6 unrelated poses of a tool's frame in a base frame.
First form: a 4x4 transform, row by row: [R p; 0 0 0 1], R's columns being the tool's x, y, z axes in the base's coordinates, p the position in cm. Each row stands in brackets.
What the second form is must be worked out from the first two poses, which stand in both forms.
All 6 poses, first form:
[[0.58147 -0.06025 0.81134 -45.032], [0.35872 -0.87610 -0.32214 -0.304], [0.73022 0.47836 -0.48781 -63.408], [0 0 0 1]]
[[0.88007 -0.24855 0.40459 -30.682], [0.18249 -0.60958 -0.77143 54.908], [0.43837 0.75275 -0.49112 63.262], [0 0 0 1]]
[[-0.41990 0.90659 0.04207 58.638], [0.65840 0.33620 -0.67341 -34.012], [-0.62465 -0.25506 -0.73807 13.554], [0 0 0 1]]
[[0.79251 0.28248 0.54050 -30.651], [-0.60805 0.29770 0.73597 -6.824], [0.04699 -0.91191 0.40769 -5.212], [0 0 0 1]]
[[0.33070 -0.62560 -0.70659 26.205], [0.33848 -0.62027 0.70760 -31.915], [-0.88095 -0.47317 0.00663 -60.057], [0 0 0 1]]
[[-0.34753 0.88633 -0.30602 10.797], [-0.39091 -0.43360 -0.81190 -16.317], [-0.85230 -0.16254 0.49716 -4.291], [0 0 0 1]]
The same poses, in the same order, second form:
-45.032 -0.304 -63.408 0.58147 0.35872 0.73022 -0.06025 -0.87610 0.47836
-30.682 54.908 63.262 0.88007 0.18249 0.43837 -0.24855 -0.60958 0.75275
58.638 -34.012 13.554 -0.41990 0.65840 -0.62465 0.90659 0.33620 -0.25506
-30.651 -6.824 -5.212 0.79251 -0.60805 0.04699 0.28248 0.29770 -0.91191
26.205 -31.915 -60.057 0.33070 0.33848 -0.88095 -0.62560 -0.62027 -0.47317
10.797 -16.317 -4.291 -0.34753 -0.39091 -0.85230 0.88633 -0.43360 -0.16254

